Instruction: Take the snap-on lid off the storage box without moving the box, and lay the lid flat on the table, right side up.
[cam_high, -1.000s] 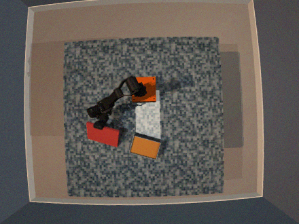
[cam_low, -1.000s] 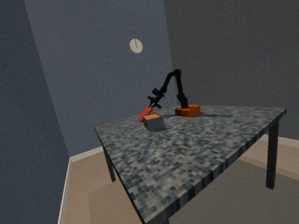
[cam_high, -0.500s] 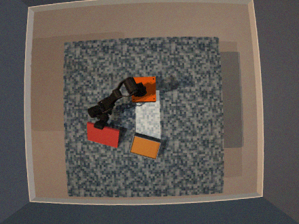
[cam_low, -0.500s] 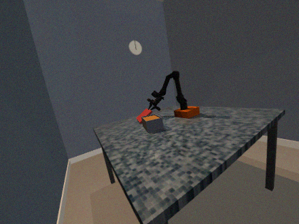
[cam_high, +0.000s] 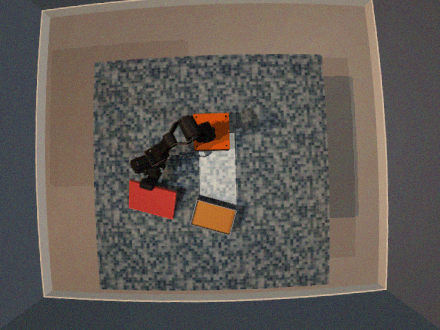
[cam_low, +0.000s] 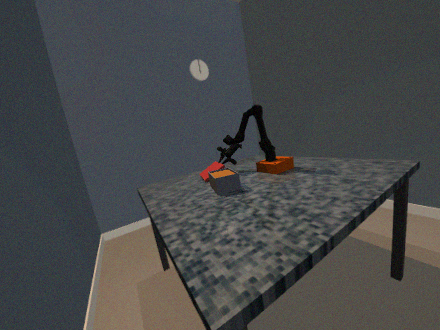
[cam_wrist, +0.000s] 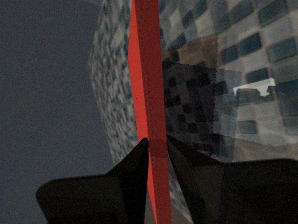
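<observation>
Now: the lid 70 mm ahead of my gripper tip, 30 mm below it and 10 mm to the right of it. From my gripper tip the other things lie so: storage box 320 mm to the left, 110 mm ahead, 40 mm below.
</observation>
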